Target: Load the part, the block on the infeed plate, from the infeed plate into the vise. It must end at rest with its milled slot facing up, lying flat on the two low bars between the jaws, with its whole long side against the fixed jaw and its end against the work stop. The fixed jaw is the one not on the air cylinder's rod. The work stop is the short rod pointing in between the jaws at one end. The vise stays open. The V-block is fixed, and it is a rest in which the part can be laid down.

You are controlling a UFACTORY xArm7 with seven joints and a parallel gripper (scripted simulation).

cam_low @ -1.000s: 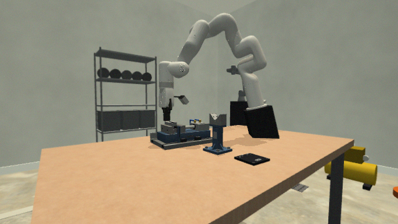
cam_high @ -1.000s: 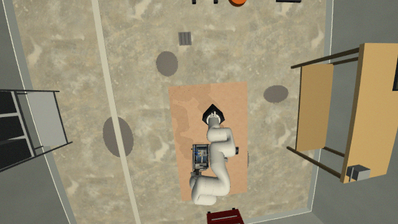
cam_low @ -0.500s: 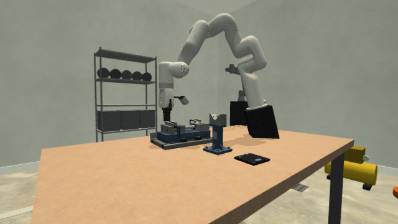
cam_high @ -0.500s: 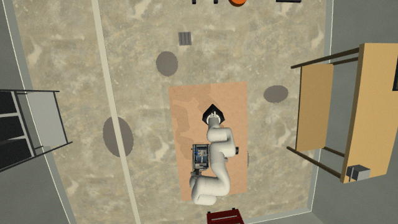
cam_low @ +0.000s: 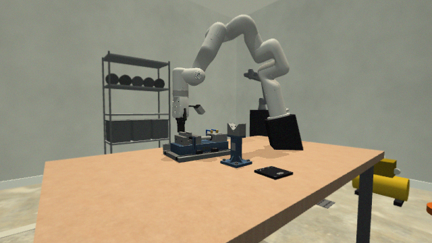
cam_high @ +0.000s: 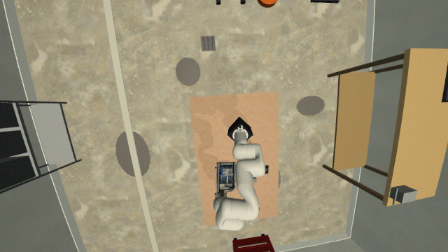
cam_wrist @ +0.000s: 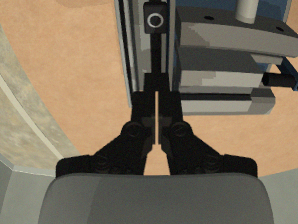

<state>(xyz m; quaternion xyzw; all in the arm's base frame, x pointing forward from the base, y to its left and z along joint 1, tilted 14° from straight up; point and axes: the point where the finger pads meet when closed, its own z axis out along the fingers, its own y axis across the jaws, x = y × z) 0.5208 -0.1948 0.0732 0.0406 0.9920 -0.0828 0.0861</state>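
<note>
The grey block is 5 cm to the left of my hand and 2 cm below it. From my hand the other things lie so: work stop (11 cm to the left, 3 cm below, 1 cm ahead); then vise rail (9 cm below, 7 cm behind, 2 cm to the right); then moving jaw (7 cm to the left, 5 cm below, 3 cm behind).
</note>
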